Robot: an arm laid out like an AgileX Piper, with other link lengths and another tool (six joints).
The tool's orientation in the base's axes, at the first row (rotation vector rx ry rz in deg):
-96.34, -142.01, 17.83
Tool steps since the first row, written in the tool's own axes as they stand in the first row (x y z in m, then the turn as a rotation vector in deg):
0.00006, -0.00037, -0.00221, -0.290, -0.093, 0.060
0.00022, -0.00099, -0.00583, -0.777, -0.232, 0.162
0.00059, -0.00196, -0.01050, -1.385, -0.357, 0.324
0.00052, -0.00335, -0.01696, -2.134, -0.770, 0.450
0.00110, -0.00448, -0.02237, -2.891, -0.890, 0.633
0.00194, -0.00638, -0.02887, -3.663, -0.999, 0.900
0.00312, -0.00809, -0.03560, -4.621, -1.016, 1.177
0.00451, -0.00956, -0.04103, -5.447, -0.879, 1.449
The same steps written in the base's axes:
0.00013, 0.00014, 0.00223, 0.010, -0.308, -0.033
0.00032, 0.00041, 0.00589, 0.043, -0.820, -0.095
0.00034, 0.00086, 0.01066, 0.119, -1.445, -0.217
0.00055, 0.00093, 0.01726, -0.004, -2.301, -0.233
0.00052, 0.00158, 0.02278, 0.128, -3.065, -0.376
-0.00007, 0.00231, 0.02954, 0.257, -3.847, -0.603
-0.00055, 0.00345, 0.03647, 0.535, -4.769, -0.860
-0.00119, 0.00474, 0.04209, 0.904, -5.514, -1.150

